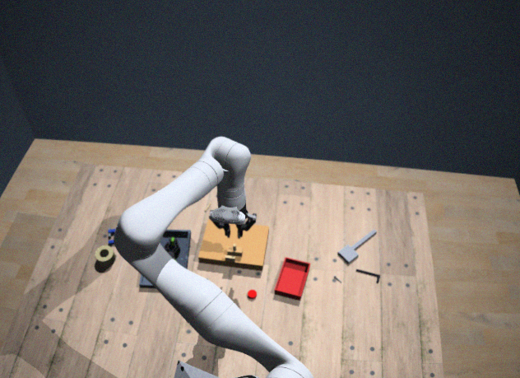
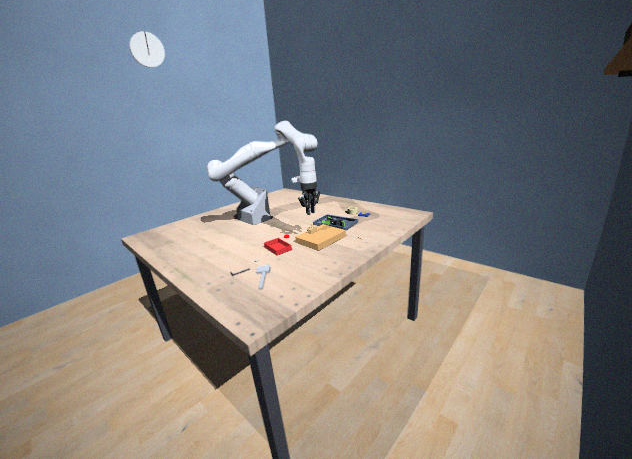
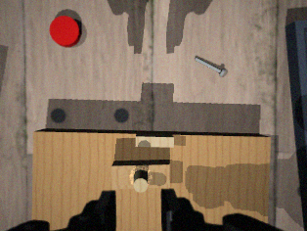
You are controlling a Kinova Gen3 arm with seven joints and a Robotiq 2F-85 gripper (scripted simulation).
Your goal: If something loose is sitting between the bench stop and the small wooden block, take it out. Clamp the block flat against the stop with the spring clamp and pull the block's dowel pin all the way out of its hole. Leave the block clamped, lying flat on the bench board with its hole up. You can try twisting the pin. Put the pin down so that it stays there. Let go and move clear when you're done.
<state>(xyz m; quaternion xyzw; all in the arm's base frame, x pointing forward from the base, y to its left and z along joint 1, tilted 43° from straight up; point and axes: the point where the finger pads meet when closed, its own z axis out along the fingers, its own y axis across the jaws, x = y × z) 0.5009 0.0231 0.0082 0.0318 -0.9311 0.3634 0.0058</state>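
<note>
Right now my hand is 90 mm above the dowel pin. The rest, counted from my hand: bench board: 120 mm below, 40 mm ahead, 10 mm to the left; wooden block: 110 mm below; red disc: 140 mm below, 120 mm behind, 70 mm to the right.
</note>
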